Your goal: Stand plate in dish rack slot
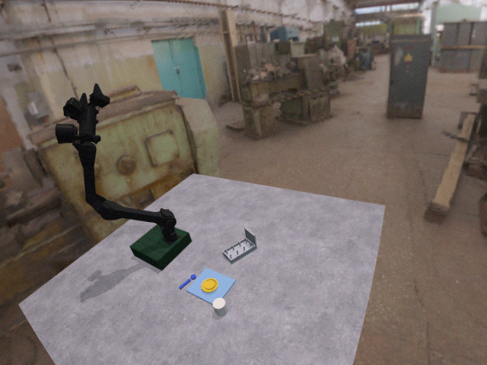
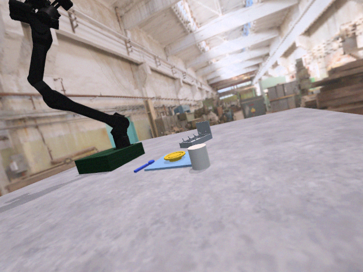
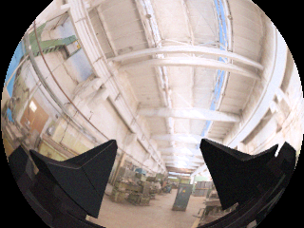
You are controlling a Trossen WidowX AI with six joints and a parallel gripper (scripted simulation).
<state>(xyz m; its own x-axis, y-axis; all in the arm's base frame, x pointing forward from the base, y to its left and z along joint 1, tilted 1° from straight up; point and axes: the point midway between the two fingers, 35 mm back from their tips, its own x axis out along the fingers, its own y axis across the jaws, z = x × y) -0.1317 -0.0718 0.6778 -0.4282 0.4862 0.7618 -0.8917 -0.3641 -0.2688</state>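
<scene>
The plate is 460 mm ahead of my gripper tip, 30 mm to the right of it and 750 mm below it. Also, from my gripper tip: grey dish rack: 440 mm ahead, 180 mm to the left, 740 mm below; then small blue spoon: 360 mm ahead, 60 mm to the right, 760 mm below; then light blue mat: 450 mm ahead, 20 mm to the right, 760 mm below.
</scene>
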